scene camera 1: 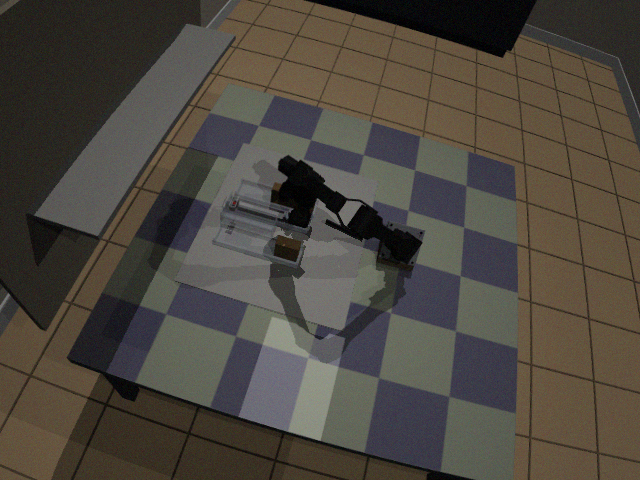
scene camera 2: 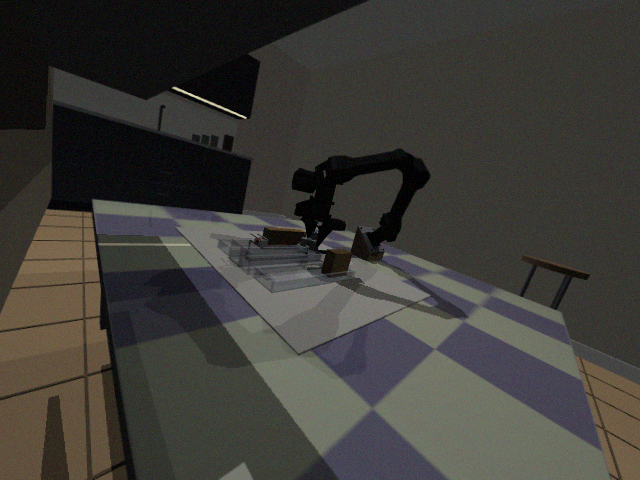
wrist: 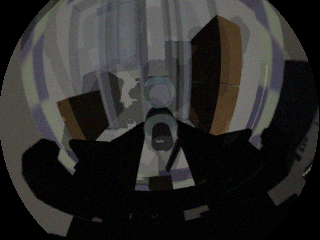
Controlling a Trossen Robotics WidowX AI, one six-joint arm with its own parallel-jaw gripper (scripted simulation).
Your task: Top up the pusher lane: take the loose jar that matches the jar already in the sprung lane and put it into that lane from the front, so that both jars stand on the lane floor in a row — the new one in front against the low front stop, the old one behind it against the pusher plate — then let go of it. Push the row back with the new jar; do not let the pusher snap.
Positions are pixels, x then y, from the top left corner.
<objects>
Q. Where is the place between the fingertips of my gripper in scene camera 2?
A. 312, 243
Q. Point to a brown block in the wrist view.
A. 212, 105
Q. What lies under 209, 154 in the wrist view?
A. My gripper.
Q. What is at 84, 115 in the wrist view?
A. A brown block.
</objects>
